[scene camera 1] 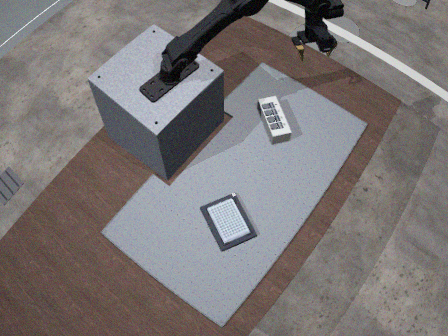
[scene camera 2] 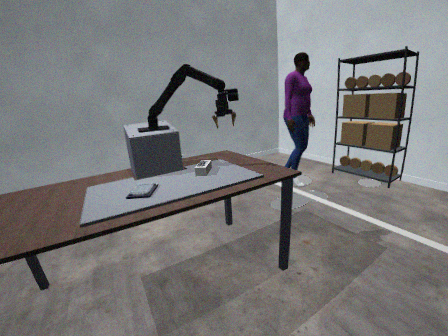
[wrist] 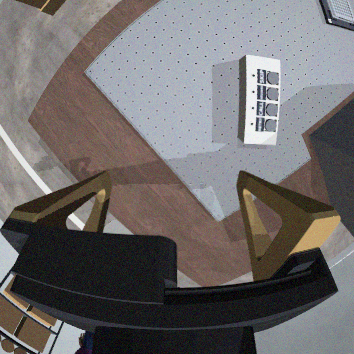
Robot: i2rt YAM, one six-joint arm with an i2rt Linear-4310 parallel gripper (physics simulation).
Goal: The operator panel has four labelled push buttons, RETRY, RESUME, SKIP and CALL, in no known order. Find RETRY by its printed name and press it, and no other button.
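Frame: origin at the arm's base, x right, y up, z back, level; centimetres.
Seen in the pictures: gripper, between the fingertips: [scene camera 1: 314, 58] [scene camera 2: 225, 127] [wrist: 173, 177]; arm's base, origin of its link: [scene camera 1: 169, 77] [scene camera 2: 153, 129].
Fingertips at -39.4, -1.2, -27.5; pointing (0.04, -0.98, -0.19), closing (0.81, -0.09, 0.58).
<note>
Offsets run from my fingertips to a thing's top centre, as dx, dy, dz. "*": to the spot under its first point. Level surfaces: height alone.
The white operator panel @(+15.1, -21.1, +3.7) [scene camera 1: 281, 134] [scene camera 2: 203, 170] [wrist: 248, 115] stands on the grey mat, with several round grey buttons in a row, each beside a dark printed label. In the wrist view the top label @(* +17.2, -21.4, -0.2) [wrist: 261, 76] looks like SKIP and the third label @(* +13.9, -21.4, +4.8) [wrist: 260, 108] looks like CALL. The second label @(* +15.6, -21.4, +2.3) [wrist: 261, 92] and the bottom label @(* +12.4, -21.4, +7.4) [wrist: 260, 124] are too blurred to tell which is RETRY. My gripper [scene camera 1: 315, 57] [scene camera 2: 225, 126] [wrist: 173, 177] is open and empty, high above the table and off to the side of the panel, touching nothing.
A dark tray with a white gridded plate @(+53.9, -24.0, -9.2) [scene camera 1: 229, 220] [scene camera 2: 143, 190] [wrist: 344, 10] lies on the mat @(dy -26.7) [scene camera 1: 165, 215]. The grey pedestal block [scene camera 1: 192, 127] [scene camera 2: 156, 155] carries the arm. A person [scene camera 2: 298, 95] and a shelf rack [scene camera 2: 412, 115] are beyond the wooden table @(dy -28.0) [scene camera 2: 45, 200].
</note>
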